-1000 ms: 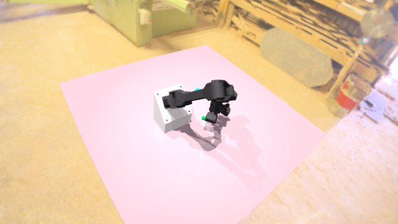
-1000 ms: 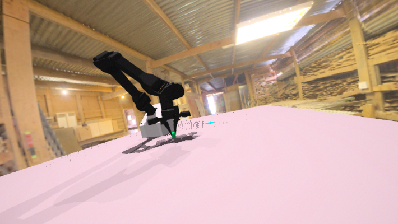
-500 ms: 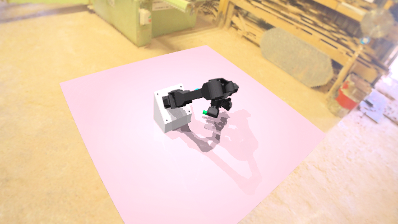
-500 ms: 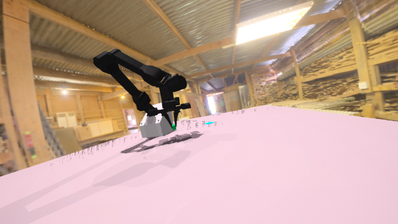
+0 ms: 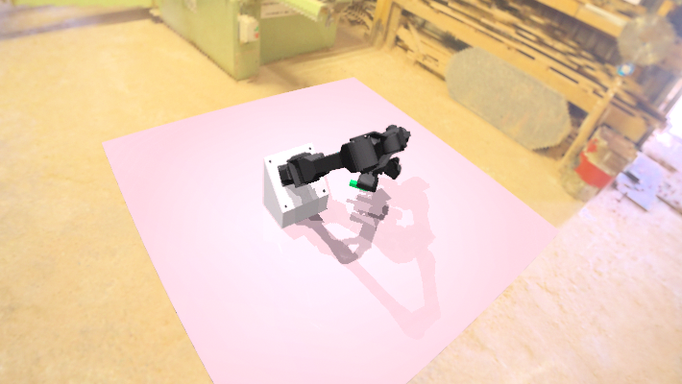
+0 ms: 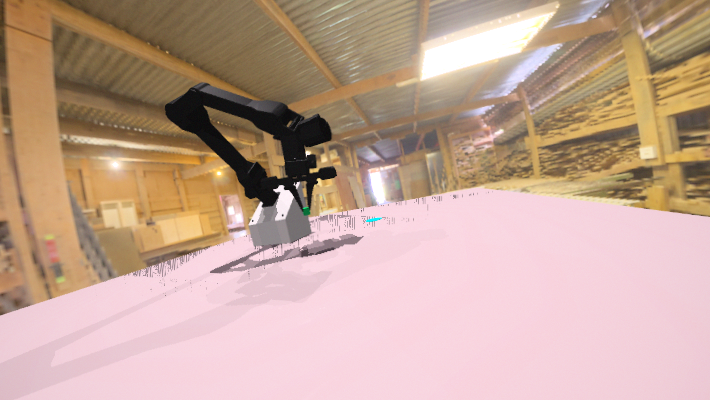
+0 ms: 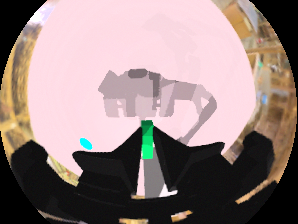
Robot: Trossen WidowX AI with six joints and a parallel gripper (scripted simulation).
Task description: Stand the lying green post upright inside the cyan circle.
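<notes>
Now: gripper tip 80 mm short of the cyan circle, 260 mm to the right of it and 90 mm above it. The rest, counted from my gripper tip: green post (20 mm behind, 20 mm to the left).
</notes>
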